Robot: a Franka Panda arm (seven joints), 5 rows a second.
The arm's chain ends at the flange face. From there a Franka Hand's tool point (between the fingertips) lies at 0.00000 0.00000 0.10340 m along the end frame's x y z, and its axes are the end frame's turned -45 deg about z.
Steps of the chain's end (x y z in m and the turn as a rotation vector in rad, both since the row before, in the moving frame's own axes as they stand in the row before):
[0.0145, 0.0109, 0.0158, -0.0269, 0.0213, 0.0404]
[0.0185, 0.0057, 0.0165, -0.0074, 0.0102, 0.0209]
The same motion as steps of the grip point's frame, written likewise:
[0.0021, 0.0215, 0.0157, -0.0341, -0.0040, 0.0404]
[0.0092, 0.0184, 0.0165, -0.0124, 0.0020, 0.0209]

